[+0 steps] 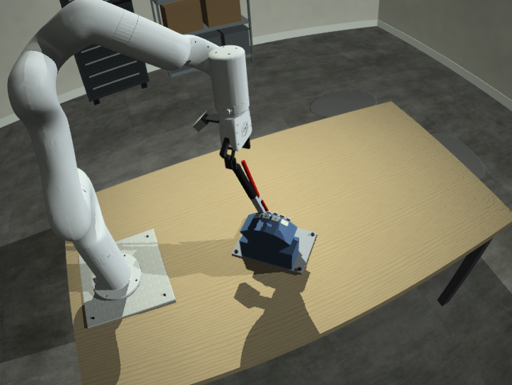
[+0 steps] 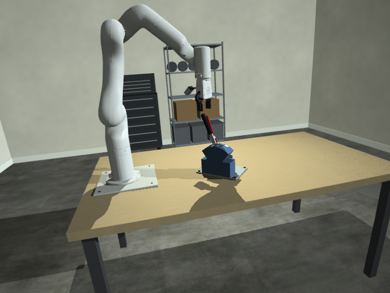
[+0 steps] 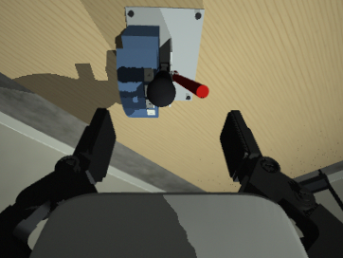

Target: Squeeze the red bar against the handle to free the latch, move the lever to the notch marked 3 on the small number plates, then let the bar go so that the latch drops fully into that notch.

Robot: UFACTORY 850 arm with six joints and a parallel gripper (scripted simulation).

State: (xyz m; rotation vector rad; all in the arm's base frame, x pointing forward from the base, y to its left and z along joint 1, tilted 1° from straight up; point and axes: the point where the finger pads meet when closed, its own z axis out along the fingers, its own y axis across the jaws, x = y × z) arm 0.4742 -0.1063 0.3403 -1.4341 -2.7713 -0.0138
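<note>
My hand is 17 cm above the red bar, 4 cm short of it and 3 cm to the left of it.
</note>
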